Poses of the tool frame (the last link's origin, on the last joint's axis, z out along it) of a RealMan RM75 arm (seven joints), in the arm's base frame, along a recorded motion.
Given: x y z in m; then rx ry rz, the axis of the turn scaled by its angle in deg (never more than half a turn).
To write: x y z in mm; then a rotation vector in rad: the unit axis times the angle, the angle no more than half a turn. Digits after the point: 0 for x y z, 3 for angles.
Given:
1: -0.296 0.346 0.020 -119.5 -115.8 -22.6
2: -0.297 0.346 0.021 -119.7 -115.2 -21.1
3: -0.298 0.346 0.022 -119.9 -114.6 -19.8
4: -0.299 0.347 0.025 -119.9 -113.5 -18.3
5: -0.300 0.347 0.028 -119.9 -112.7 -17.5
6: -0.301 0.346 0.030 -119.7 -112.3 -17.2
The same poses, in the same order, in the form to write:
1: -296 346 20 -2.086 -2.021 -0.394
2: -297 346 21 -2.089 -2.011 -0.368
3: -298 346 22 -2.093 -2.000 -0.346
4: -299 347 25 -2.093 -1.981 -0.319
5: -300 347 28 -2.093 -1.967 -0.305
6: -301 346 30 -2.089 -1.960 -0.300
